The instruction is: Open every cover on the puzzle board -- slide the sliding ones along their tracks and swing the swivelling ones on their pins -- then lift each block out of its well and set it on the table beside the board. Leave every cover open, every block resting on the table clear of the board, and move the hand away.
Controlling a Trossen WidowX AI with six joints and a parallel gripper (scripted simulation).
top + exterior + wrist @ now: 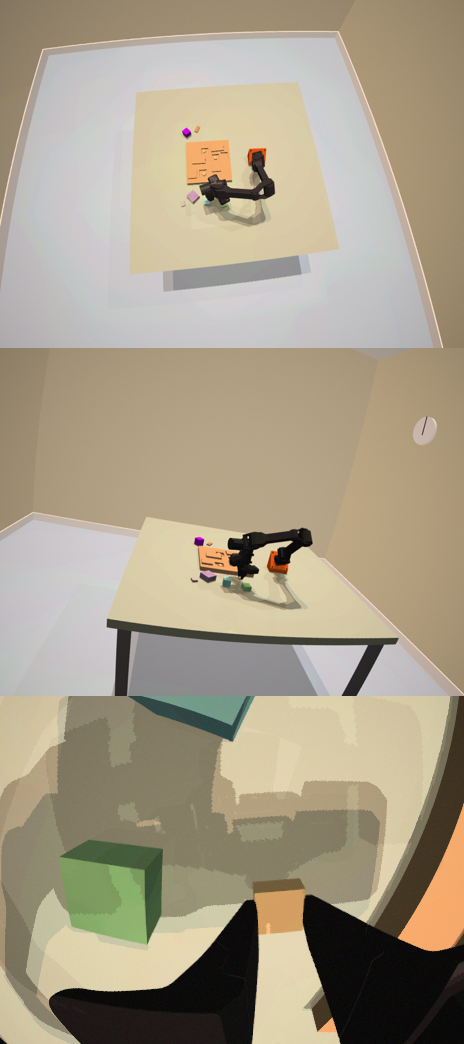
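My gripper tip is 80 mm to the right of the green block, 10 mm past it and 10 mm above it. Also, from my gripper tip: magenta cube: 470 mm to the right, 140 mm ahead; then mauve block: 170 mm ahead, 10 mm to the right, 10 mm below; then cyan block: 80 mm ahead, 40 mm to the left.
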